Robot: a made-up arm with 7 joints. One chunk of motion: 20 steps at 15 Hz.
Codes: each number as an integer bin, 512 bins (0 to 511) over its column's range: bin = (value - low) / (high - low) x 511, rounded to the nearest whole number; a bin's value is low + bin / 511 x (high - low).
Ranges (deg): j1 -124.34..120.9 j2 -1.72..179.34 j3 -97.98..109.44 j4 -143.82..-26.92 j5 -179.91..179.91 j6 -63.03..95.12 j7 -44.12..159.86
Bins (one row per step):
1: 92 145 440 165 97 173 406
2: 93 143 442 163 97 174 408
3: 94 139 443 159 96 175 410
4: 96 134 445 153 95 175 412
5: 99 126 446 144 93 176 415
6: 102 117 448 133 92 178 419
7: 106 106 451 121 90 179 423
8: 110 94 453 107 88 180 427
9: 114 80 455 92 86 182 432
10: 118 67 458 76 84 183 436
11: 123 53 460 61 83 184 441
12: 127 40 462 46 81 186 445
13: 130 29 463 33 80 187 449
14: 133 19 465 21 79 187 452
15: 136 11 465 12 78 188 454
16: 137 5 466 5 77 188 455
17: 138 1 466 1 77 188 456
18: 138 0 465 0 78 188 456
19: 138 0 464 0 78 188 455
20: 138 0 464 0 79 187 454
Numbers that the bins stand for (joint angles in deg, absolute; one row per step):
1: -80.19 49.66 80.62 -106.07 -111.61 -9.49 117.95
2: -79.71 48.95 81.43 -106.53 -111.61 -9.18 118.74
3: -79.23 47.53 81.84 -107.45 -112.31 -8.87 119.54
4: -78.27 45.76 82.65 -108.82 -113.02 -8.87 120.34
5: -76.83 42.92 83.06 -110.88 -114.42 -8.56 121.54
6: -75.39 39.74 83.87 -113.39 -115.13 -7.94 123.14
7: -73.47 35.84 85.09 -116.14 -116.54 -7.63 124.73
8: -71.55 31.59 85.90 -119.34 -117.94 -7.32 126.33
9: -69.63 26.63 86.71 -122.77 -119.35 -6.70 128.32
10: -67.71 22.02 87.93 -126.43 -120.76 -6.39 129.92
11: -65.31 17.06 88.74 -129.87 -121.47 -6.08 131.92
12: -63.39 12.45 89.55 -133.30 -122.87 -5.46 133.51
13: -61.95 8.56 89.96 -136.27 -123.58 -5.16 135.11
14: -60.51 5.01 90.77 -139.02 -124.28 -5.16 136.31
15: -59.07 2.18 90.77 -141.07 -124.99 -4.85 137.11
16: -58.59 0.05 91.17 -142.68 -125.69 -4.85 137.51
17: -58.11 -1.37 91.17 -143.59 -125.69 -4.85 137.91
18: -58.11 -1.72 90.77 -143.82 -124.99 -4.85 137.91
19: -58.11 -1.72 90.36 -143.82 -124.99 -4.85 137.51
20: -58.11 -1.72 90.36 -143.82 -124.28 -5.16 137.11

